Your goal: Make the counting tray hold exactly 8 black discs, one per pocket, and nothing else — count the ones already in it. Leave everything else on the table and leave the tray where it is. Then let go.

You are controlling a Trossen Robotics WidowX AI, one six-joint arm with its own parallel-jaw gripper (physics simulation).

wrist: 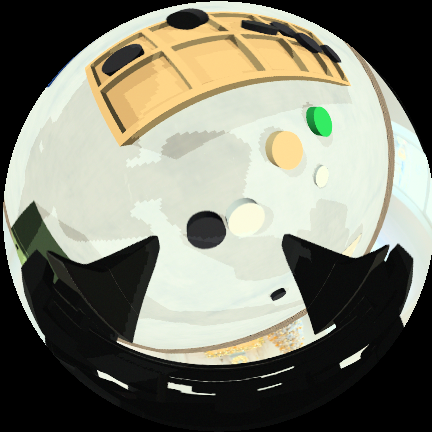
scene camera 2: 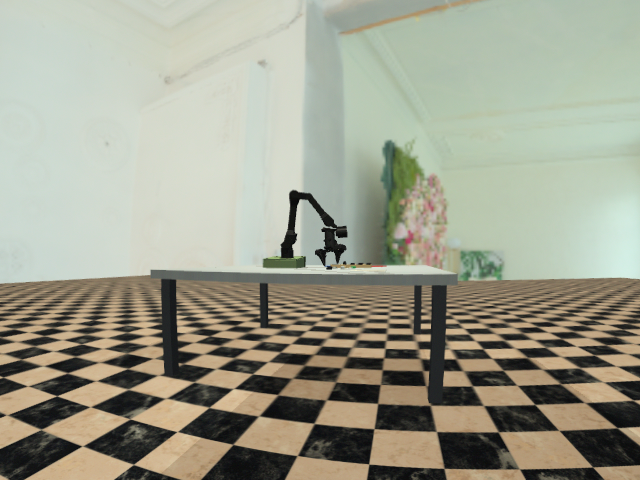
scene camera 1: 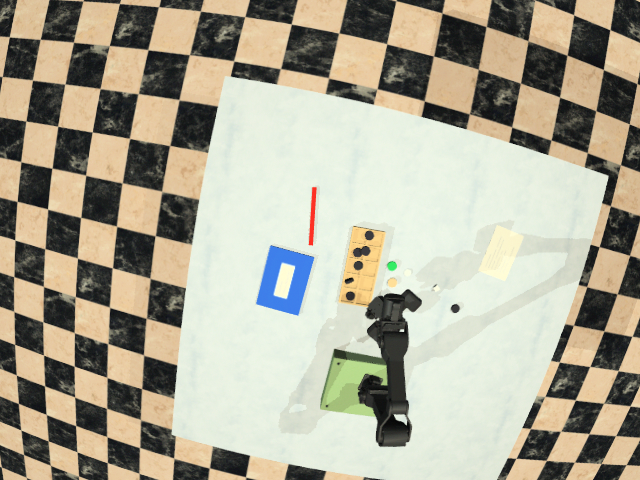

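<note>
The tan counting tray has black discs in several pockets. One disc looks tipped in its pocket; two discs sit close together in one row. My gripper is open and empty, above the table beside the tray's near end. In the wrist view a loose black disc lies between and beyond the fingertips, close beside a white disc. The arm hides both in the overhead view. Another black disc lies farther off.
A green disc, a tan disc and a small white disc lie beside the tray. A small pale block, a cream note, a red bar and a blue panel also lie there.
</note>
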